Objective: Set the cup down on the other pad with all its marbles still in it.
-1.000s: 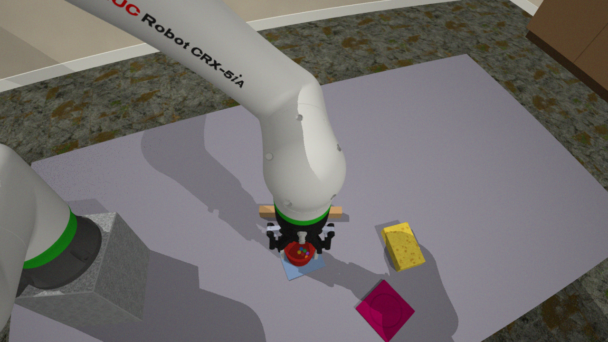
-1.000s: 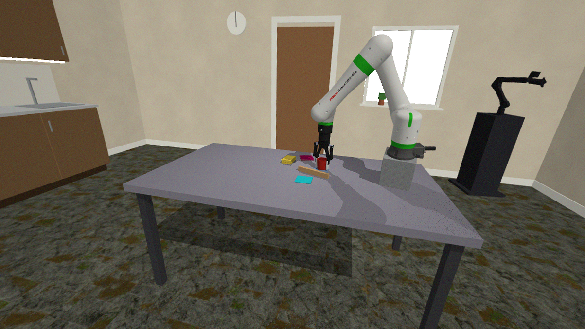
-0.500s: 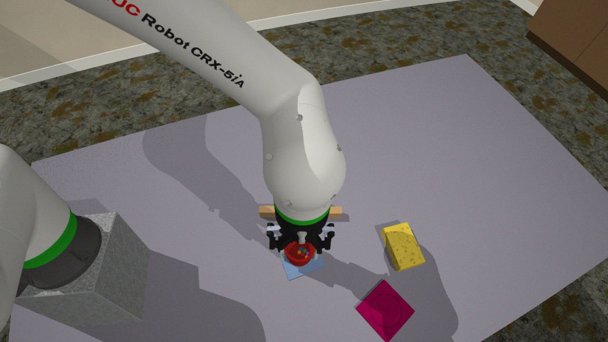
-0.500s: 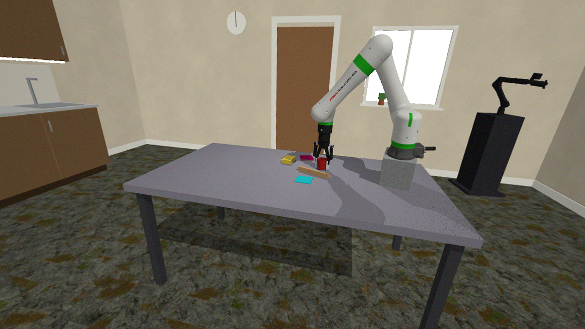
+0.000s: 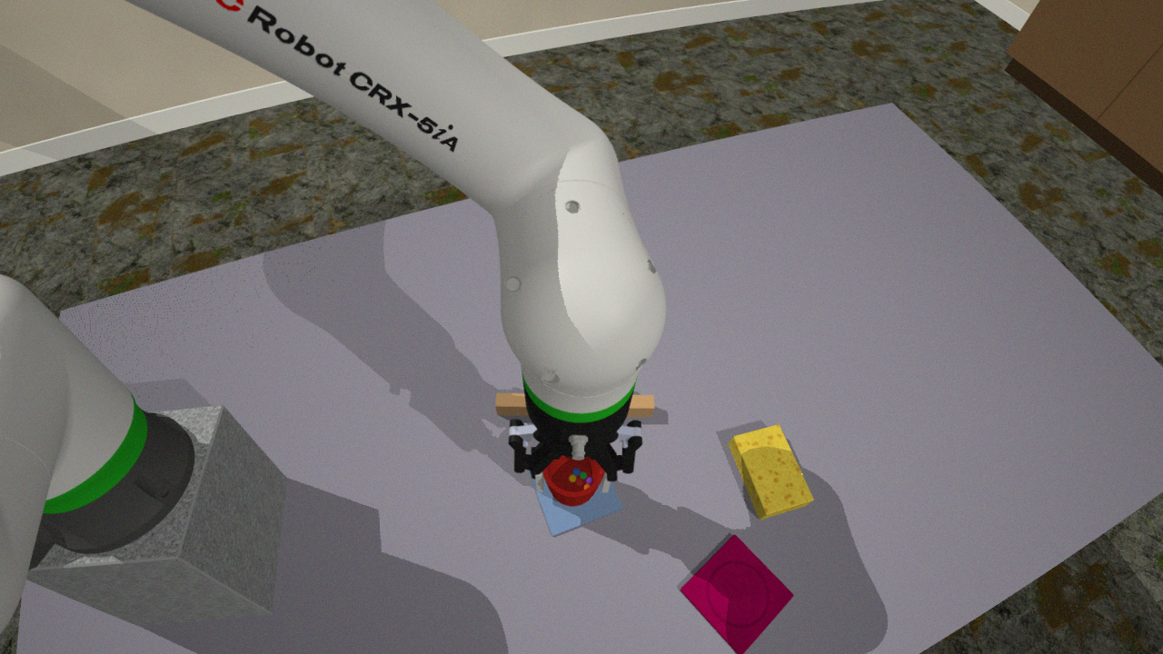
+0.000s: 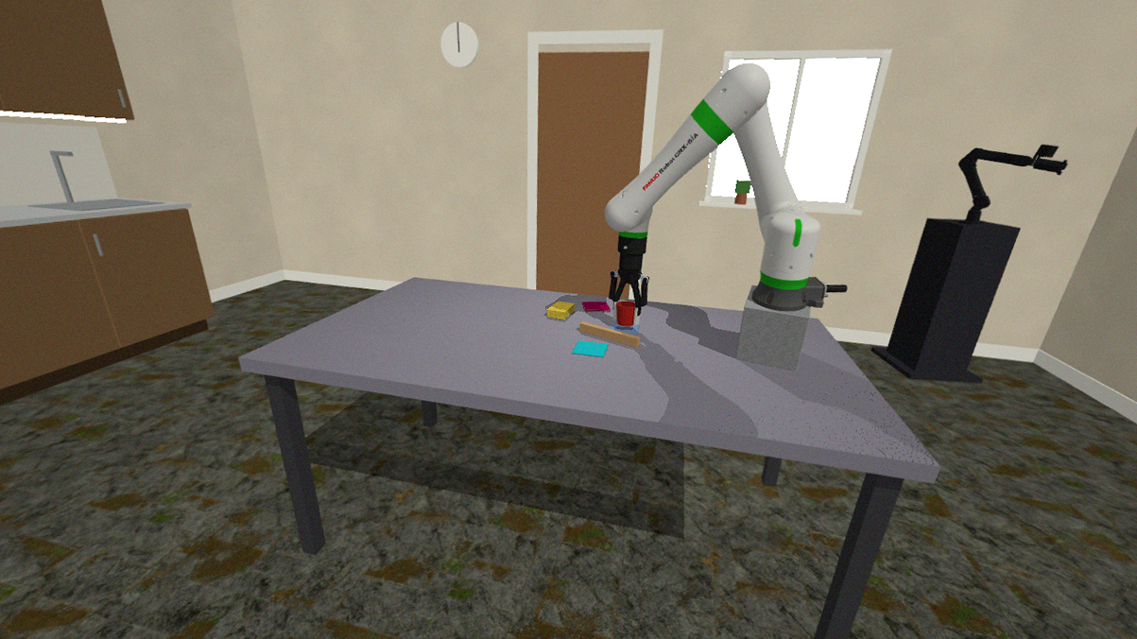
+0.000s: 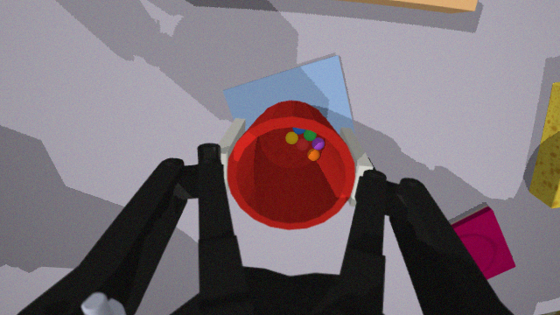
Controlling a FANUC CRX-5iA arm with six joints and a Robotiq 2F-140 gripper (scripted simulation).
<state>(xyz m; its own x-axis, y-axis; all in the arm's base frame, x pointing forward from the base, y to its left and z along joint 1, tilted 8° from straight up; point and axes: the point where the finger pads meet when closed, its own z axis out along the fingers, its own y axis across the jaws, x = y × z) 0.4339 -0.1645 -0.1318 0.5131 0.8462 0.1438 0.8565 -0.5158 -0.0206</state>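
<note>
Now: hand 12 cm short of the teal pad, 19 cm to the right of it and 6 cm above it. The rest, counted from my hand: wooden rail (6 cm ahead, 10 cm to the left, 5 cm below); cup (2 cm below); yellow sponge (24 cm ahead, 12 cm to the right, 4 cm below).
</note>
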